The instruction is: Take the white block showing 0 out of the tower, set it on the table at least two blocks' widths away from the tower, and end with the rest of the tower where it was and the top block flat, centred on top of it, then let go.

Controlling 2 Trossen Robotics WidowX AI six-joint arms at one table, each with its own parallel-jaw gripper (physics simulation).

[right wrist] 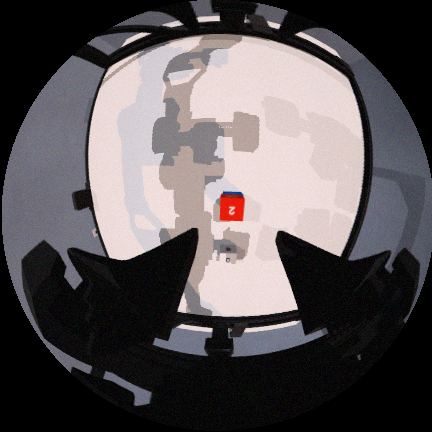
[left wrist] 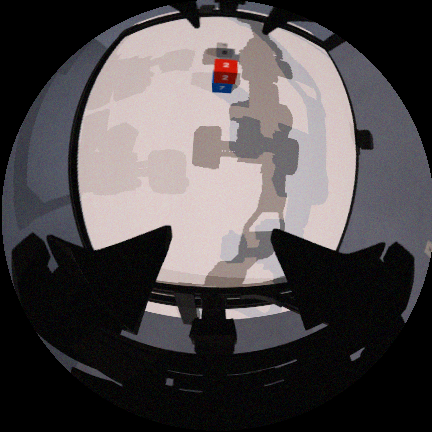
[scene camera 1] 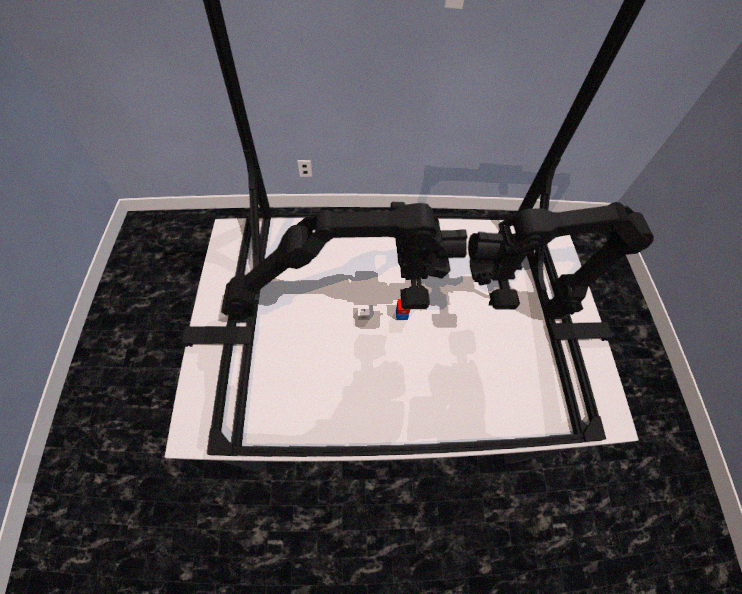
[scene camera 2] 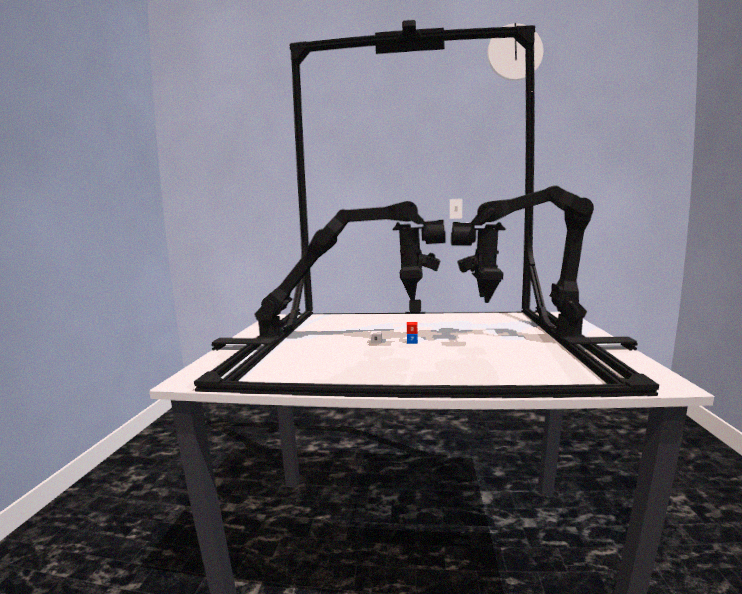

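Seen in the pictures: left gripper, fingertip midpoint: [left wrist: 222,232] [scene camera 1: 487,291] [scene camera 2: 484,299]; right gripper, fingertip midpoint: [right wrist: 237,234] [scene camera 1: 408,289] [scene camera 2: 412,298]; left arm's base, link origin: [left wrist: 213,301] [scene camera 1: 557,309] [scene camera 2: 569,334]; right arm's base, link origin: [right wrist: 220,324] [scene camera 1: 242,311] [scene camera 2: 270,335].
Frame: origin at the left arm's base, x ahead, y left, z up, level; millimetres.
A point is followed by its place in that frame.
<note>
A red block marked 2 [scene camera 1: 402,307] [scene camera 2: 412,327] {z 30, x 466, y 16 mm} [left wrist: 225,71] {z 37, x 453, y -1 mm} [right wrist: 232,207] {z 38, x 465, y 1 mm} sits flat on a blue block marked 7 [scene camera 1: 402,316] {z 4, x 469, y 19 mm} [scene camera 2: 412,338] {z -3, x 467, y 18 mm} [left wrist: 222,88] {z -7, x 452, y 1 mm} [right wrist: 233,193] {z 1, x 452, y 4 mm}; their sides line up in scene camera 2. The white block showing 0 [scene camera 1: 363,313] {z 10, x 577, y 12 mm} [scene camera 2: 376,338] {z -4, x 575, y 17 mm} [left wrist: 224,52] {z -5, x 560, y 1 mm} [right wrist: 228,257] {z 10, x 572, y 3 mm} lies on the table left of this tower in the scene views, about two block widths away. My right gripper [scene camera 1: 414,297] {z 115, x 465, y 0 mm} [scene camera 2: 412,299] {z 115, x 465, y 0 mm} [right wrist: 237,234] {z 115, x 465, y 0 mm} is open and empty, raised above the tower, not touching it. My left gripper [scene camera 1: 504,298] [scene camera 2: 488,300] {z 107, x 256, y -1 mm} [left wrist: 222,232] {z 107, x 256, y -1 mm} is open and empty, high to the right of the tower.
A black frame [scene camera 1: 396,450] {z -5, x 506, y 371 mm} [scene camera 2: 427,388] {z 1, x 434, y 378 mm} borders the white table [scene camera 1: 495,396] {z -19, x 235, y 245 mm} [scene camera 2: 278,371] {z -19, x 800, y 249 mm}, with uprights at the back. A small black box [scene camera 2: 414,305] {z 15, x 460, y -357 mm} is on the rear bar. The two arms' wrists are close together above the table. Arm shadows lie around the blocks.
</note>
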